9 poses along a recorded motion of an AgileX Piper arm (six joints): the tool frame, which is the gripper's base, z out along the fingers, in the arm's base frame.
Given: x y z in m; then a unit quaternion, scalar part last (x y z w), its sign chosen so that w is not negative.
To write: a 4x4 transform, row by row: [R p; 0 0 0 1], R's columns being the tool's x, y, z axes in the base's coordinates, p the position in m. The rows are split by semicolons. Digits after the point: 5 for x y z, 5 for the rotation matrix.
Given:
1: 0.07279, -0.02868, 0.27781, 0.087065, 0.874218, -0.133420, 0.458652
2: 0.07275, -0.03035, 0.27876, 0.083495, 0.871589, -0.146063, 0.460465
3: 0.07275, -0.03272, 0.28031, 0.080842, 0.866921, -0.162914, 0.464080
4: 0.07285, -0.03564, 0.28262, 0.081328, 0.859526, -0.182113, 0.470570
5: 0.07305, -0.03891, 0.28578, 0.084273, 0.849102, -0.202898, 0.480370
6: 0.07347, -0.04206, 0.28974, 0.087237, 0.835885, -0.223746, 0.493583
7: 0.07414, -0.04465, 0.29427, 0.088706, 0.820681, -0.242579, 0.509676
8: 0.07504, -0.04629, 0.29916, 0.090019, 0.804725, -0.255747, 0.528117
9: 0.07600, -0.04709, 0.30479, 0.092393, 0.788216, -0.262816, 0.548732
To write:
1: -0.56412, 0.27461, 0.77869, 0.07279; 0.02984, 0.94924, -0.31314, -0.02868; -0.82516, -0.15341, -0.54367, 0.27781; 0, 0, 0, 1
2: -0.56200, 0.28006, 0.77828, 0.07275; 0.01103, 0.94339, -0.33151, -0.03035; -0.82706, -0.17772, -0.53328, 0.27876; 0, 0, 0, 1
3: -0.55619, 0.29138, 0.77830, 0.07275; -0.01104, 0.93385, -0.35750, -0.03272; -0.83098, -0.20743, -0.51618, 0.28031; 0, 0, 0, 1
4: -0.54390, 0.31120, 0.77931, 0.07285; -0.03159, 0.92044, -0.38960, -0.03564; -0.83856, -0.23652, -0.49080, 0.28262; 0, 0, 0, 1
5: -0.52429, 0.33805, 0.78157, 0.07305; -0.05182, 0.90346, -0.42553, -0.03891; -0.84996, -0.26360, -0.45615, 0.28578; 0, 0, 0, 1
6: -0.49753, 0.36671, 0.78612, 0.07347; -0.07503, 0.88465, -0.46017, -0.04206; -0.86419, -0.28793, -0.41263, 0.28974; 0, 0, 0, 1
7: -0.46472, 0.39287, 0.79353, 0.07414; -0.10167, 0.86657, -0.48858, -0.04465; -0.87960, -0.30774, -0.36277, 0.29427; 0, 0, 0, 1
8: -0.42598, 0.41501, 0.80393, 0.07504; -0.12525, 0.85298, -0.50669, -0.04629; -0.89602, -0.31653, -0.31137, 0.29916; 0, 0, 0, 1
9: -0.38071, 0.43408, 0.81647, 0.07600; -0.14278, 0.84478, -0.51571, -0.04709; -0.91360, -0.31291, -0.25964, 0.30479; 0, 0, 0, 1
